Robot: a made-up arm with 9 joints. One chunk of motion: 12 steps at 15 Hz.
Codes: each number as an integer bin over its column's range. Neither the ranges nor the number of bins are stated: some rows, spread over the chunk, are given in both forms.
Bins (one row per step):
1: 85 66 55 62 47 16 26 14 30
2: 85 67 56 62 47 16 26 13 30
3: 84 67 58 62 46 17 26 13 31
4: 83 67 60 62 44 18 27 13 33
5: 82 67 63 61 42 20 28 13 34
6: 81 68 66 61 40 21 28 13 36
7: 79 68 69 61 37 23 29 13 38
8: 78 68 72 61 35 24 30 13 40
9: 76 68 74 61 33 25 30 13 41
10: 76 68 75 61 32 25 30 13 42
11: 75 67 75 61 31 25 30 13 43
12: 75 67 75 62 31 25 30 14 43
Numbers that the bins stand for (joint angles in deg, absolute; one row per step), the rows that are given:
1: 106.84 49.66 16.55 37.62 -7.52 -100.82 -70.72 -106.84 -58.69
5: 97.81 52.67 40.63 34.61 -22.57 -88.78 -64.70 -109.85 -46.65
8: 85.77 55.68 67.71 34.61 -43.64 -76.74 -58.69 -109.85 -28.59
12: 76.74 52.67 76.74 37.62 -55.68 -73.73 -58.69 -106.84 -19.56
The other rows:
2: 106.84 52.67 19.56 37.62 -7.52 -100.82 -70.72 -109.85 -58.69
3: 103.83 52.67 25.58 37.62 -10.53 -97.81 -70.72 -109.85 -55.68
4: 100.82 52.67 31.60 37.62 -16.55 -94.80 -67.71 -109.85 -49.66
6: 94.80 55.68 49.66 34.61 -28.59 -85.77 -64.70 -109.85 -40.63
7: 88.78 55.68 58.69 34.61 -37.62 -79.75 -61.69 -109.85 -34.61
9: 79.75 55.68 73.73 34.61 -49.66 -73.73 -58.69 -109.85 -25.58
10: 79.75 55.68 76.74 34.61 -52.67 -73.73 -58.69 -109.85 -22.57
11: 76.74 52.67 76.74 34.61 -55.68 -73.73 -58.69 -109.85 -19.56

